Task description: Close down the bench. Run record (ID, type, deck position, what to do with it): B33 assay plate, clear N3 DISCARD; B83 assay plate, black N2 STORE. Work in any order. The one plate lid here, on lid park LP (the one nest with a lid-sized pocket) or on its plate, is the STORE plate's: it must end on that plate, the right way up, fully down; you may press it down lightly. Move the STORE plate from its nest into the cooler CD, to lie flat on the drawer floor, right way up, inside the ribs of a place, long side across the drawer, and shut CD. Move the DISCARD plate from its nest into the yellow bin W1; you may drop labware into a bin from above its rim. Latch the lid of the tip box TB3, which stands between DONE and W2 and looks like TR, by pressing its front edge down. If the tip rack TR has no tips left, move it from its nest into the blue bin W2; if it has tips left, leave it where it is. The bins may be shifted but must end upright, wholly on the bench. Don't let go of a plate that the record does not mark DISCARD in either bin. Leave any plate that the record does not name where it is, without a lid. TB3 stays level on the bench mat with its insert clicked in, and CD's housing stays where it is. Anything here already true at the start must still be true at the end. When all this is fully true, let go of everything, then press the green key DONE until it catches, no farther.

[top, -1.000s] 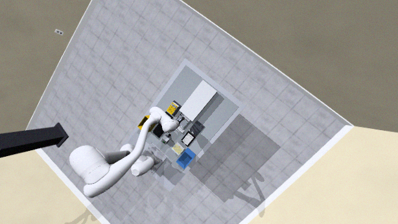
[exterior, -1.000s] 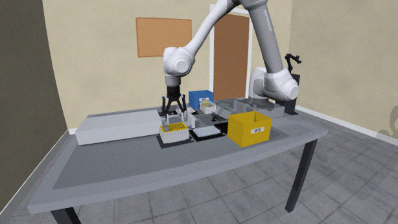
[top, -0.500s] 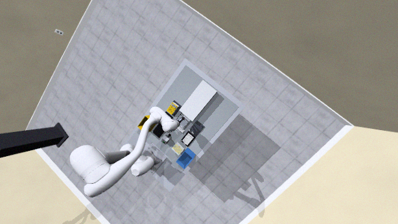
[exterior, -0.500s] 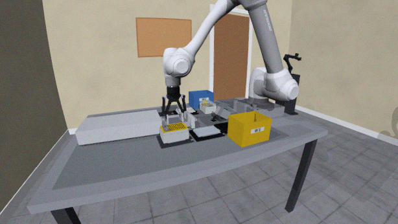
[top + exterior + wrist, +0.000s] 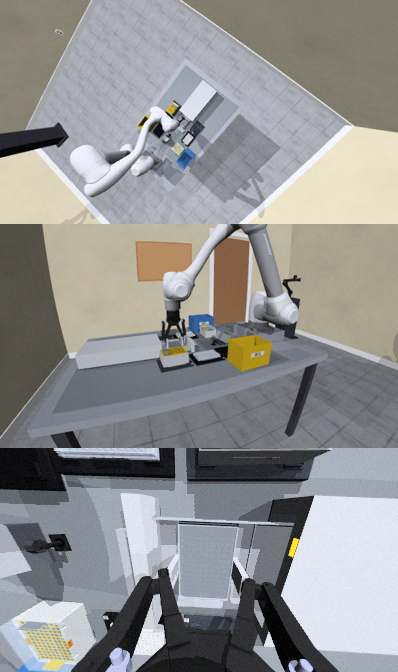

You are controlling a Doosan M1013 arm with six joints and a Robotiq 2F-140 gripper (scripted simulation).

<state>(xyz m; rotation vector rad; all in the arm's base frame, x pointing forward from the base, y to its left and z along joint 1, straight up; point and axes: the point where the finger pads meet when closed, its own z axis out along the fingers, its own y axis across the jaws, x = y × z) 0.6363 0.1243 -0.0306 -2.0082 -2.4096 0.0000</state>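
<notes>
My hand is 10 mm above the see-through plate lid. From my hand the other things lie so: cooler CD 170 mm ahead, 30 mm to the left, 10 mm below; then drawer 40 mm ahead, 10 mm to the left, 20 mm below; then black plate 20 mm below.
</notes>
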